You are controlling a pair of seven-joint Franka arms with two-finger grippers.
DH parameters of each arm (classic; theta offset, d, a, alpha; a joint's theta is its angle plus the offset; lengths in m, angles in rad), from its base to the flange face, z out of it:
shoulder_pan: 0 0.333 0 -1.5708
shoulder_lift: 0 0 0 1.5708
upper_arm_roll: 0 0.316 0.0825 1.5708
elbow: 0 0 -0.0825 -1.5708
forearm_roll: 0 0.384 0 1.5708
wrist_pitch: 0 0 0.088 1.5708
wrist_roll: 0 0.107 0 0
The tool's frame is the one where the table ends.
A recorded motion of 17 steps. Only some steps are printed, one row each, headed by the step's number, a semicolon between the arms.
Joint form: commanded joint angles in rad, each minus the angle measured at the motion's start. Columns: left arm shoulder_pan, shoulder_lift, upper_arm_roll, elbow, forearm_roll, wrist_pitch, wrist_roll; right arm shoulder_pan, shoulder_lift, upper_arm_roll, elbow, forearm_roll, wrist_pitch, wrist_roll.
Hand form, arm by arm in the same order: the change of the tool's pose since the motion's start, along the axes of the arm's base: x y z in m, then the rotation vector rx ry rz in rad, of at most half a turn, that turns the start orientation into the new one. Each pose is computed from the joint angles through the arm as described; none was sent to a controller.
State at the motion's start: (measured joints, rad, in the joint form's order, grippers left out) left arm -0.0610 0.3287 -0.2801 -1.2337 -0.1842 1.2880 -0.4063; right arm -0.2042 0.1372 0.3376 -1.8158 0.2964 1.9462 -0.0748
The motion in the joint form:
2: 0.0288 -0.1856 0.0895 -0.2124 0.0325 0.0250 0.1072; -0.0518 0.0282 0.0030 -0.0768 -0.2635 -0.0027 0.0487
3: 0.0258 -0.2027 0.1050 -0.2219 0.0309 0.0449 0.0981; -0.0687 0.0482 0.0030 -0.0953 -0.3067 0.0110 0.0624
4: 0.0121 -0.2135 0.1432 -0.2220 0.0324 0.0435 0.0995; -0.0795 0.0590 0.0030 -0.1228 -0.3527 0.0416 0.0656
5: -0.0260 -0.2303 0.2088 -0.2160 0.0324 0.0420 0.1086; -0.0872 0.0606 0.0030 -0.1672 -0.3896 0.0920 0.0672
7: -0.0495 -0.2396 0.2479 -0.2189 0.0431 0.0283 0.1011; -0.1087 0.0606 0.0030 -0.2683 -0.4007 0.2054 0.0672
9: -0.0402 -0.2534 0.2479 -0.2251 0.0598 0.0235 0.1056; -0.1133 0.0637 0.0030 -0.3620 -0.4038 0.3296 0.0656
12: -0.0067 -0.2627 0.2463 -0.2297 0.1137 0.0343 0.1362; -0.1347 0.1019 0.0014 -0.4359 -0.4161 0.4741 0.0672
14: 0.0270 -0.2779 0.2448 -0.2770 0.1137 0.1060 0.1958; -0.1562 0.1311 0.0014 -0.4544 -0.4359 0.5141 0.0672
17: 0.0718 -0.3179 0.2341 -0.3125 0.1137 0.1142 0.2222; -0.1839 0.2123 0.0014 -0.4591 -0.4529 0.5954 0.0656
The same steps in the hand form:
2: -0.0325 0.0633 0.0108 0.0608 -0.0289 0.0087; -0.0084 -0.0466 -0.0552 -0.2427 0.0846 0.0169
3: -0.0332 0.0692 0.0170 0.0615 -0.0538 0.0338; -0.0088 -0.0595 -0.0737 -0.2767 0.1070 0.0082
4: -0.0332 0.0816 0.0224 0.0674 -0.0632 0.0566; -0.0108 -0.0683 -0.0898 -0.3134 0.1095 0.0168
5: -0.0348 0.0950 0.0338 0.0702 -0.0854 0.0754; -0.0160 -0.0737 -0.1065 -0.3425 0.1005 0.0275
7: -0.0375 0.1041 0.0364 0.0889 -0.0795 0.0953; -0.0312 -0.0832 -0.1414 -0.3439 0.0890 0.0186
9: -0.0410 0.1117 0.0407 0.1043 -0.0856 0.0998; -0.0466 -0.0824 -0.1723 -0.3360 0.0606 0.0209
12: -0.0392 0.1359 0.0437 0.1483 -0.1114 0.1045; -0.0579 -0.0908 -0.2093 -0.3196 0.0277 0.0060
14: -0.0344 0.1534 0.0356 0.1305 -0.1546 0.0874; -0.0627 -0.1004 -0.2276 -0.3177 0.0333 0.0025
17: -0.0445 0.1722 0.0419 0.1268 -0.1682 0.0972; -0.0641 -0.1109 -0.2631 -0.2908 0.0335 -0.0103

